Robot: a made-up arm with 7 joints.
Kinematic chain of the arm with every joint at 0, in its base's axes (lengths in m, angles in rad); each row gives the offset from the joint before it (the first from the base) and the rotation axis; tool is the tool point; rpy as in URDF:
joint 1: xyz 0 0 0.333 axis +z
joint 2: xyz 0 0 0 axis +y
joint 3: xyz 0 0 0.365 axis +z
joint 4: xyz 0.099 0 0 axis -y
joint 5: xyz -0.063 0 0.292 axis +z
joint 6: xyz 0 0 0 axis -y
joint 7: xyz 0.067 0 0 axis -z
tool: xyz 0 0 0 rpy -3.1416 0 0
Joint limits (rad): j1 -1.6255..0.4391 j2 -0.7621..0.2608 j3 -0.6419..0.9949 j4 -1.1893..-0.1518 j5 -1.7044..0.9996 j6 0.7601..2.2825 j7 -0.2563..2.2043
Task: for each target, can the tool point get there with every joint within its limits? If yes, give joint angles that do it. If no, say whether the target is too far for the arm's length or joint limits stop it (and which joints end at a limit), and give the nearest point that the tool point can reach.
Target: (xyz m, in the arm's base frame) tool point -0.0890 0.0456 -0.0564
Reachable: no: joint limits stop it (at a limit: joint 1, joint 2, joint 3, joint 4, joint 6) | nearest point -0.2697 -0.4299 0.7365 | short by 0.942 m
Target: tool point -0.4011 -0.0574 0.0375
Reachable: no: joint limits stop it (at a limit: joint 1, joint 2, joint 3, joint 4, joint 6) | nearest point -0.2783 -0.4225 0.7403 | short by 0.801 m
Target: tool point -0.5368 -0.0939 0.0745
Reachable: no: joint limits stop it (at a limit: joint 2, joint 3, joint 4, joint 6) | nearest point -0.4899 -0.0857 0.8545 | short by 0.781 m
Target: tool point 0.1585 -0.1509 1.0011
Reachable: yes | joints -1.0215 -0.2515 0.1526 -1.0021 -0.0384 1.2917 -0.0424
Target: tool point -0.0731 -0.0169 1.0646
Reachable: yes | joints 0.0782 -0.4026 -0.1047 -0.4620 0.5427 1.2233 1.1789
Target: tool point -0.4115 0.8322 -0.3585
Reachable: no: too far | nearest point -0.2205 0.4459 0.8545 | short by 1.287 m
